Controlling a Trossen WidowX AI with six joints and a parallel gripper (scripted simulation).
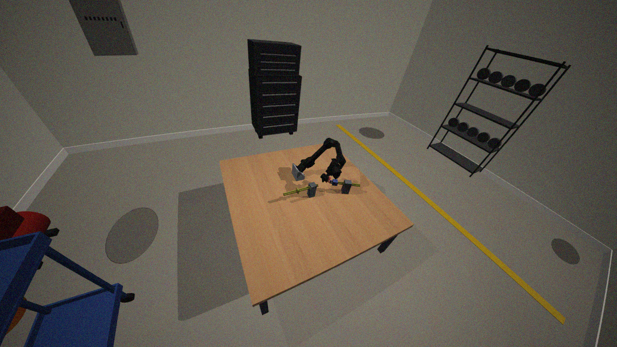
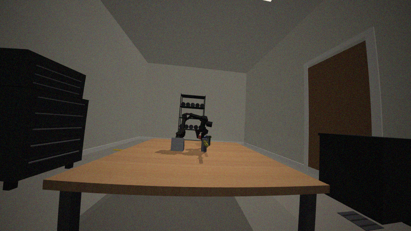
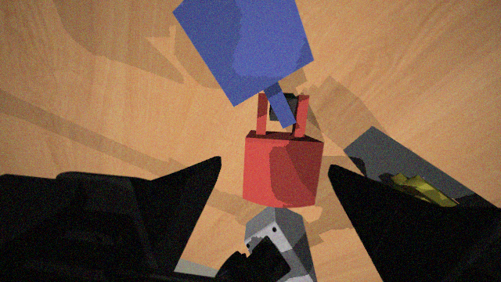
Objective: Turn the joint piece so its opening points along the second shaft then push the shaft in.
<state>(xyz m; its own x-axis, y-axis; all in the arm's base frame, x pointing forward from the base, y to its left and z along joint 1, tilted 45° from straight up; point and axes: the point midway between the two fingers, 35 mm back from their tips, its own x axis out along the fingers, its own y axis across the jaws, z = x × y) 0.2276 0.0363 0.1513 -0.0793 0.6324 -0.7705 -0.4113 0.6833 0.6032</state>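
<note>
Right now the red square block is 2 cm ahead of my gripper tip, 1 cm to the left of it and 1 cm above it.
</note>
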